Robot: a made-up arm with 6 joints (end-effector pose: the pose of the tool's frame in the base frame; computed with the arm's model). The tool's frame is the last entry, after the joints. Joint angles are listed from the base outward.
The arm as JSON. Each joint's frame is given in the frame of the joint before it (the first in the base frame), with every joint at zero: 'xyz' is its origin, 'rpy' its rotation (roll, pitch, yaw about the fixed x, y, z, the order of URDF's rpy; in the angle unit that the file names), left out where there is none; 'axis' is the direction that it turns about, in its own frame. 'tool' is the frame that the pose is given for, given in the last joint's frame.
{
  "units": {
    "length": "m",
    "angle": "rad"
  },
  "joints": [
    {
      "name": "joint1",
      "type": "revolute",
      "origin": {
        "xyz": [
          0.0,
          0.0,
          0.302
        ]
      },
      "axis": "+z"
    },
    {
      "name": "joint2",
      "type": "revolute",
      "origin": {
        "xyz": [
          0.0,
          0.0,
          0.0
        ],
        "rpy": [
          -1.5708,
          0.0,
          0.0
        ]
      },
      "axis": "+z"
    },
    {
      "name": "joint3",
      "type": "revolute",
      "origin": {
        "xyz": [
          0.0,
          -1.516,
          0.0
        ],
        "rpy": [
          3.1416,
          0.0,
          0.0
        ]
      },
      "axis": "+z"
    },
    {
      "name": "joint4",
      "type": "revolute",
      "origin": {
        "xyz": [
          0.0,
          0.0,
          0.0
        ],
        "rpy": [
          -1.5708,
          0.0,
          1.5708
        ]
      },
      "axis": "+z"
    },
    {
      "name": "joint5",
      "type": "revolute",
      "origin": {
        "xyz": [
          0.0,
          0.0,
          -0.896
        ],
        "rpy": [
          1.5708,
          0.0,
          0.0
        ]
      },
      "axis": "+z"
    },
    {
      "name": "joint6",
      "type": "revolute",
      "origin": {
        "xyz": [
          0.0,
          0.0,
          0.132
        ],
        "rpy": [
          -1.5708,
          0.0,
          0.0
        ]
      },
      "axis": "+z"
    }
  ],
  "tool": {
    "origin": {
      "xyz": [
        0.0,
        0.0,
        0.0
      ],
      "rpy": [
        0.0,
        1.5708,
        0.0
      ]
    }
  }
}
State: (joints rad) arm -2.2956 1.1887 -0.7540 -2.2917 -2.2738 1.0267
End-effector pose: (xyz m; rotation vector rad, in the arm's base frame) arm -0.5903 -0.7979 0.0685 1.4734 -1.8149 -0.2796
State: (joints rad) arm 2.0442 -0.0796 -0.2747 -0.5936 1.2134 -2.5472
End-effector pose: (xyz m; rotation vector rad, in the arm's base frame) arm -0.2419 0.7122 1.5671 -1.8993 -1.5039 -0.6064
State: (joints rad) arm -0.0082 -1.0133 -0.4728 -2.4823 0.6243 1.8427
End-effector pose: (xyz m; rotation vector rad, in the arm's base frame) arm -0.4757 0.1082 1.4958 0.7328 -0.1597 -0.3489
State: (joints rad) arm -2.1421 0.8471 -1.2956 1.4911 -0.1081 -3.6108
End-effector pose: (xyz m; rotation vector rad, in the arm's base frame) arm -0.4207 -0.6351 0.4812 -1.2876 0.3496 1.4496
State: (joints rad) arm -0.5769 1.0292 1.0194 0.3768 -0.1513 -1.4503
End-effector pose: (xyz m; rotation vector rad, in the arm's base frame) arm 1.7732 -1.3004 1.1233 1.0772 -0.2071 -0.6501
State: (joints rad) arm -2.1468 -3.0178 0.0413 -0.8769 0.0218 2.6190
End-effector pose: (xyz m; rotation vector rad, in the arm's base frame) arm 0.5130 0.9448 -1.0274 1.3026 0.6536 0.8828
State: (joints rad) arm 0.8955 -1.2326 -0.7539 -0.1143 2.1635 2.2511
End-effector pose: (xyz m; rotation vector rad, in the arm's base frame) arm -0.2902 -0.5721 1.2043 -0.0534 -1.0347 -1.7863
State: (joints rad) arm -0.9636 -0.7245 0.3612 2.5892 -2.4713 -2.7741
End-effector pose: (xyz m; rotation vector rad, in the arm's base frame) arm -0.2776 0.5965 2.2622 0.5293 2.4032 0.6153
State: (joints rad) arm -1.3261 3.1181 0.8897 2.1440 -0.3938 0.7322
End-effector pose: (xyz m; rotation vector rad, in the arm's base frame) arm -0.0333 0.4290 -1.9905 -0.7827 1.1846 1.7133
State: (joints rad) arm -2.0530 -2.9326 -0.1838 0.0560 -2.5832 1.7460
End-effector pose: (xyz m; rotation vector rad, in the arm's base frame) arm 0.4143 1.0757 -0.8449 -1.1369 1.6541 -1.6113
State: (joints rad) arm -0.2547 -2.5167 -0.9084 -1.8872 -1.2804 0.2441
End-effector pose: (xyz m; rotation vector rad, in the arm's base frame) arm -0.7591 0.2401 -0.0274 0.0137 -0.4379 1.5806
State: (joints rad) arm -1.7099 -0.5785 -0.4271 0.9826 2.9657 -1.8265
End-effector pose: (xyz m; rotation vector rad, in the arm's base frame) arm -0.0781 -0.0297 1.8150 -0.3317 -0.1787 1.2805
